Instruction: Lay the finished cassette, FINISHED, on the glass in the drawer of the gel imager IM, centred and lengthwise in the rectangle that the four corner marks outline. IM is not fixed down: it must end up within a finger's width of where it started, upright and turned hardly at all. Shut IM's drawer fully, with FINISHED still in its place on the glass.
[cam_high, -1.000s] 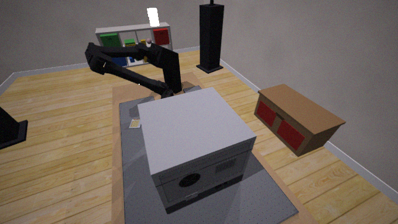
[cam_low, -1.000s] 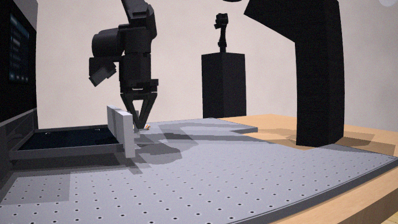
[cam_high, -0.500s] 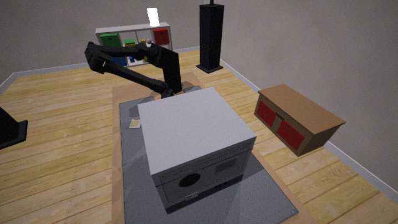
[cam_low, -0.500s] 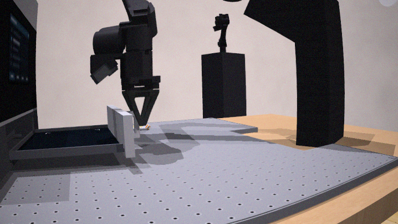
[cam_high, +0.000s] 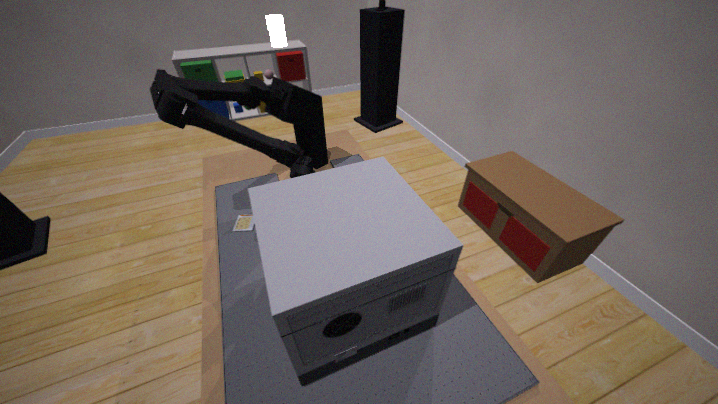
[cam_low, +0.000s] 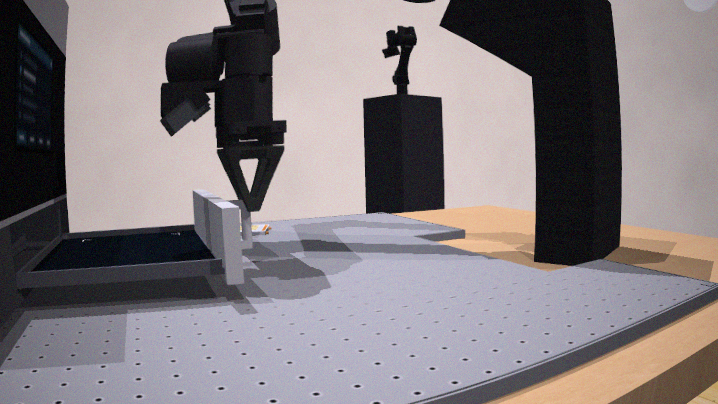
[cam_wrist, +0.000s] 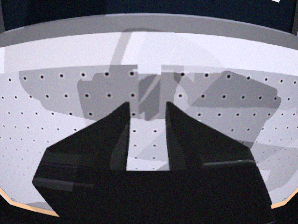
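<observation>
Right now the finished cassette is 26 cm to the right of my hand, 11 cm behind it and 7 cm below it. The rest, counted from my hand: drawer 16 cm ahead, 4 cm to the right, 2 cm below.
</observation>
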